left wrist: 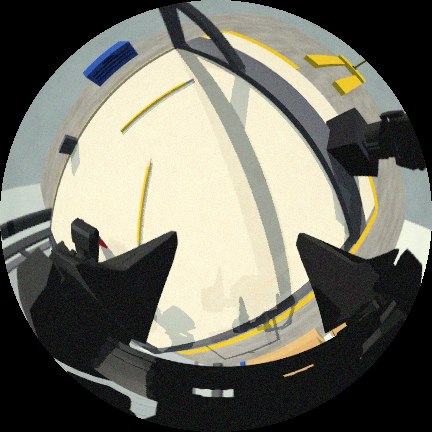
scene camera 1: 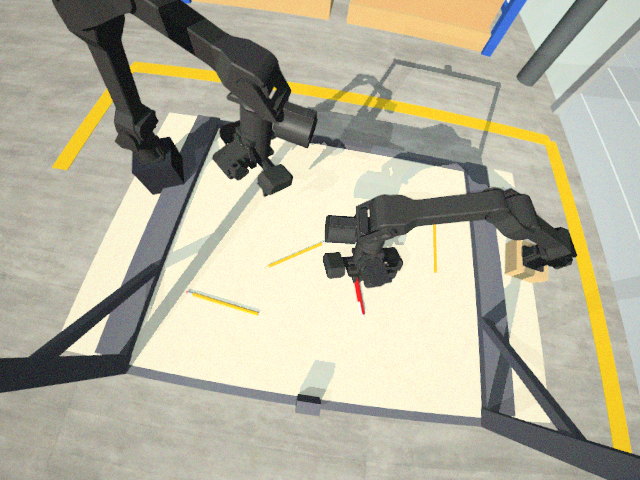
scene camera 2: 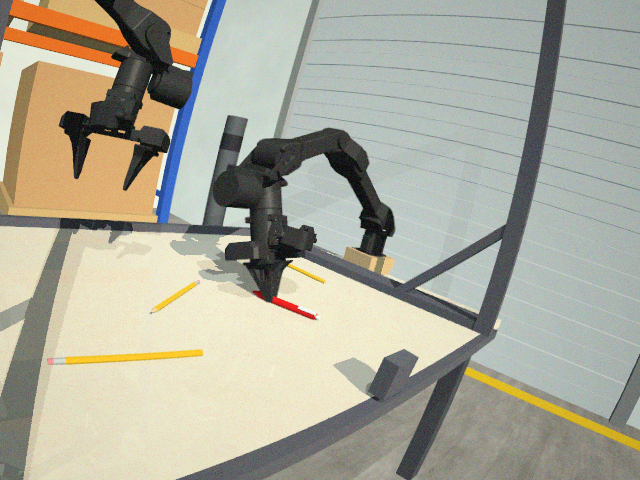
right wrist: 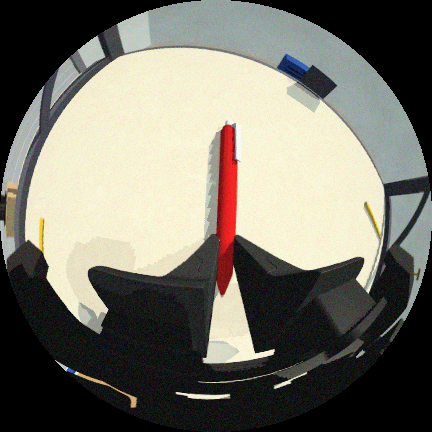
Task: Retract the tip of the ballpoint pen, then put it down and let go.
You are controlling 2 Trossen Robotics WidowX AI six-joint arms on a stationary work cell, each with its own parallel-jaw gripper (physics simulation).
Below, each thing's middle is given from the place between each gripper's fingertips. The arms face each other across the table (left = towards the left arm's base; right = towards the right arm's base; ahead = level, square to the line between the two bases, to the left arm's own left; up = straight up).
My left gripper is now 30 cm to the left of the red ballpoint pen (right wrist: 230, 142), 16 cm past it and 14 cm above it. The rest, counted from my left hand: tan block (scene camera 1: 513, 250) 77 cm to the right, 12 cm below, 4 cm ahead; then grey block (scene camera 2: 395, 369) 43 cm behind, 24 cm to the right, 12 cm below.
The red ballpoint pen lies 2 cm behind my right hand and 1 cm to the right of it. Also, from my right hand: tan block: 17 cm ahead, 48 cm to the right, 2 cm above; grey block: 30 cm behind, 6 cm to the left, 3 cm above.
